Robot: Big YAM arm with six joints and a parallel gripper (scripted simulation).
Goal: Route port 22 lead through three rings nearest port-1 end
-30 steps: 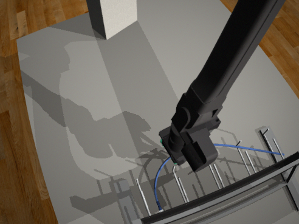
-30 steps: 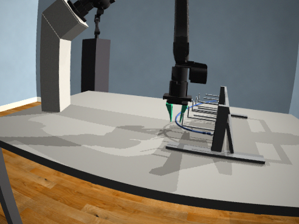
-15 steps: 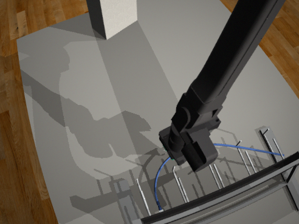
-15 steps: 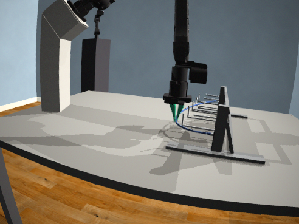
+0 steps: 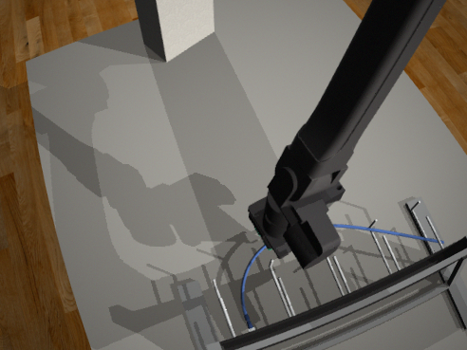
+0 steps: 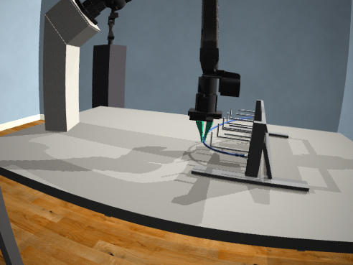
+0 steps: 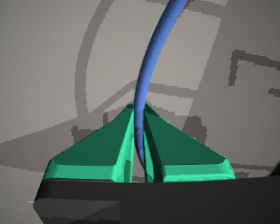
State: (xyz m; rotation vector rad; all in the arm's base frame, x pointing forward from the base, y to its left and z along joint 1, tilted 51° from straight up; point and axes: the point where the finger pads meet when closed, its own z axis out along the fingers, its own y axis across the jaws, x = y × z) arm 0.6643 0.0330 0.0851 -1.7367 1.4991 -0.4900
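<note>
The patch panel rack lies 15 cm ahead of my hand, 10 cm to the left of it and 4 cm above it.
</note>
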